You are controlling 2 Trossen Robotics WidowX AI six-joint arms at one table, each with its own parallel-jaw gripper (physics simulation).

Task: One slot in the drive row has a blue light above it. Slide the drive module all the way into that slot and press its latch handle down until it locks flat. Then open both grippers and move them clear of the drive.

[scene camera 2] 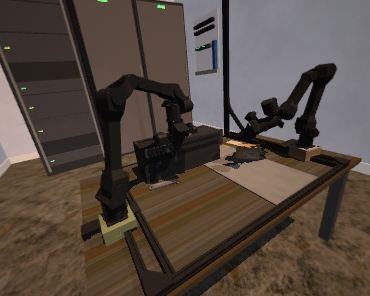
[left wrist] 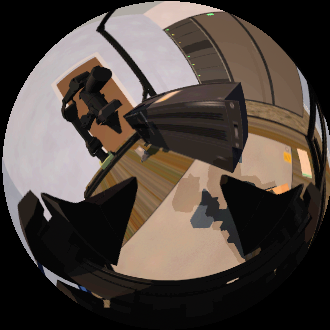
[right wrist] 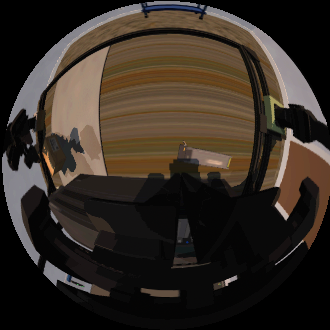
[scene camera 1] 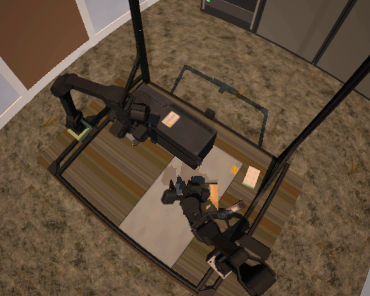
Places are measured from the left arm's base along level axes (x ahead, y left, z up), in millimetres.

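Where they show: left gripper, fingertip midpoint: (scene camera 2: 235,137) (left wrist: 180,180) (right wrist: 35,152) (scene camera 1: 179,180); right gripper, fingertip midpoint: (scene camera 2: 178,151) (left wrist: 120,132) (right wrist: 179,177) (scene camera 1: 131,133); left arm's base at its link origin: (scene camera 2: 305,145) (right wrist: 33,122) (scene camera 1: 224,262); right arm's base at its link origin: (scene camera 2: 116,216) (left wrist: 104,157) (right wrist: 279,116) (scene camera 1: 78,128).
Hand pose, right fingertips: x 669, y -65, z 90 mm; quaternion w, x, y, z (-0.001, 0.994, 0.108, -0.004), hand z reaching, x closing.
Each offset is from my right fingertips to the top centre of the thing. "spot": to the spot under its first point. Level surfaces: height alone.
The drive module @[142 mm down, 80 mm ahead, 6 mm right] (scene camera 2: 164,184) (right wrist: 204,157) (scene camera 1: 133,139) (left wrist: 141,152) is a flat grey bar. It lies loose on the striped table just in front of the black drive chassis @[24 mm up, 46 mm back, 168 mm right] (scene camera 1: 184,132) (scene camera 2: 201,144) (left wrist: 196,122). It is outside the slot row (scene camera 2: 158,151). My right gripper (scene camera 2: 178,133) (right wrist: 179,177) is shut and empty, pressed close to the chassis front above the module. A small blue light @[spot: 21 mm up, 29 mm ahead, 80 mm right] (right wrist: 186,242) shows between its fingers in the right wrist view. My left gripper (left wrist: 180,180) (scene camera 1: 175,182) (scene camera 2: 246,132) is open and empty over the grey mat @[150 mm down] (scene camera 1: 160,223), away from the chassis.
A small cardboard box @[90 mm down, 425 mm back, 78 mm right] (scene camera 2: 248,152) (right wrist: 53,150) sits on the mat under the left arm. A white card @[150 mm down, 492 mm back, 315 mm right] (scene camera 1: 251,177) and a small tool @[142 mm down, 527 mm back, 129 mm right] (scene camera 1: 232,209) lie at the table's right side. Black frame posts (scene camera 1: 140,41) stand at the table's corners.
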